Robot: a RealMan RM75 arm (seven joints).
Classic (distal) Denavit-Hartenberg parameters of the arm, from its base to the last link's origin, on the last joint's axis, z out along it. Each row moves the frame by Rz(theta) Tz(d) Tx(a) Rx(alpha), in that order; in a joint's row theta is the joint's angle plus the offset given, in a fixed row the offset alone. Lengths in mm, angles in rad.
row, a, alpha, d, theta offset
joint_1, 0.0, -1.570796, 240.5, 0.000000
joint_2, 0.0, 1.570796, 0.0, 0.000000
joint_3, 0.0, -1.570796, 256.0, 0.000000
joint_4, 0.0, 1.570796, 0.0, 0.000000
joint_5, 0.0, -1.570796, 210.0, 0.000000
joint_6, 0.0, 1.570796, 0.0, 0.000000
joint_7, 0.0, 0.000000, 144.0, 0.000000
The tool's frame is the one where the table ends.
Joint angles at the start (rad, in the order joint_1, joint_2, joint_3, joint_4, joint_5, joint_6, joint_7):
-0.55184 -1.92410 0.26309 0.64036 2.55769 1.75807 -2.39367
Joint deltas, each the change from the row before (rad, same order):
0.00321 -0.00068 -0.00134 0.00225 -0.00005 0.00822 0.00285
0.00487 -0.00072 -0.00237 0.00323 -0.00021 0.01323 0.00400
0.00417 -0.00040 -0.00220 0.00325 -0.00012 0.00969 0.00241
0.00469 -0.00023 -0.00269 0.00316 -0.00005 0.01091 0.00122
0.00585 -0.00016 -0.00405 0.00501 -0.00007 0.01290 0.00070
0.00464 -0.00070 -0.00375 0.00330 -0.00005 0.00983 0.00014
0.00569 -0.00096 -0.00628 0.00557 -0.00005 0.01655 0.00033
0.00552 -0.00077 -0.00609 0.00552 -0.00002 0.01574 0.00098
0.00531 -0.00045 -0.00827 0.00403 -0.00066 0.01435 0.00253
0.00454 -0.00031 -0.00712 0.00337 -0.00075 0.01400 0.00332
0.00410 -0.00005 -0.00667 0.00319 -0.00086 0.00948 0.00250
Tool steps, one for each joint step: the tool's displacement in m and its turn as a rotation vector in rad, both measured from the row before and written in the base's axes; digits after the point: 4 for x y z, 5 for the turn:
-0.0001 -0.0018 0.0002 -0.00310 -0.00415 -0.00214
-0.0001 -0.0027 0.0004 -0.00479 -0.00704 -0.00307
-0.0003 -0.0021 0.0005 -0.00264 -0.00472 -0.00121
-0.0003 -0.0024 0.0006 -0.00326 -0.00598 0.00026
-0.0005 -0.0028 0.0011 -0.00246 -0.00658 0.00129
-0.0004 -0.0023 0.0005 -0.00197 -0.00633 0.00188
0.0000 -0.0031 0.0010 -0.00317 -0.01038 0.00091
-0.0001 -0.0030 0.0011 -0.00256 -0.00941 0.00031
-0.0001 -0.0028 0.0012 0.00036 -0.01034 -0.00005
0.0001 -0.0025 0.0010 -0.00030 -0.00981 -0.00180
-0.0003 -0.0019 0.0011 0.00227 -0.00670 -0.00011

